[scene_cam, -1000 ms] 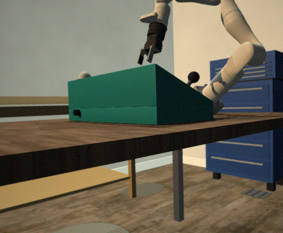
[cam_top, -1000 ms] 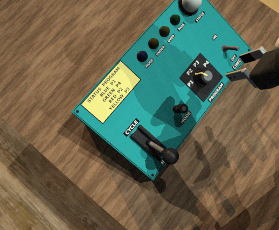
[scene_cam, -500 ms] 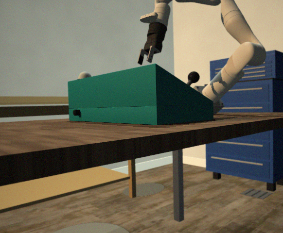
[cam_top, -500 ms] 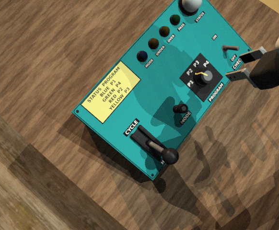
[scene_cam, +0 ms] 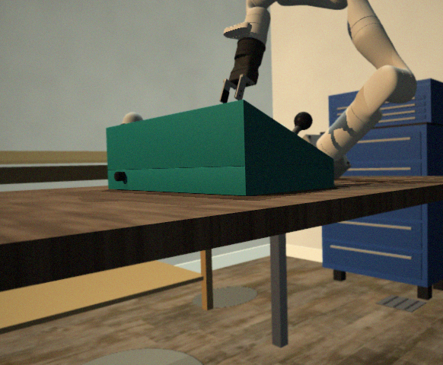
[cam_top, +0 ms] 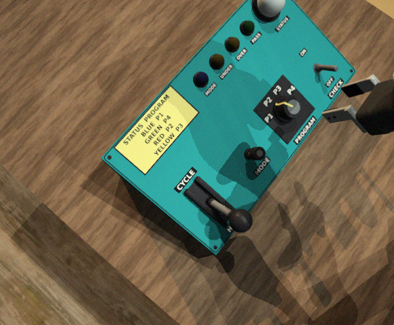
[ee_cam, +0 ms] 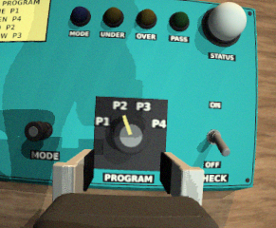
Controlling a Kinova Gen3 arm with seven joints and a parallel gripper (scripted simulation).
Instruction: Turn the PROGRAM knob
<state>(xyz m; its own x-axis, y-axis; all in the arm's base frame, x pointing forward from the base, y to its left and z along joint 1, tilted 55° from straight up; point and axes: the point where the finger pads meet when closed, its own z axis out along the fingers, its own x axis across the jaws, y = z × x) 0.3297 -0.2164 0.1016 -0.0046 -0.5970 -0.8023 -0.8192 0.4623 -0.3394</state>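
Now: hand 100 mm short of the teal console, 50 mm to the right of it and 150 mm above it. From my hand the other things lie so: cycle lever: 40 mm ahead, 240 mm to the left, 120 mm below; mode button: 60 mm ahead, 120 mm to the left, 130 mm below; check toggle: 60 mm ahead, 120 mm to the right, 140 mm below.
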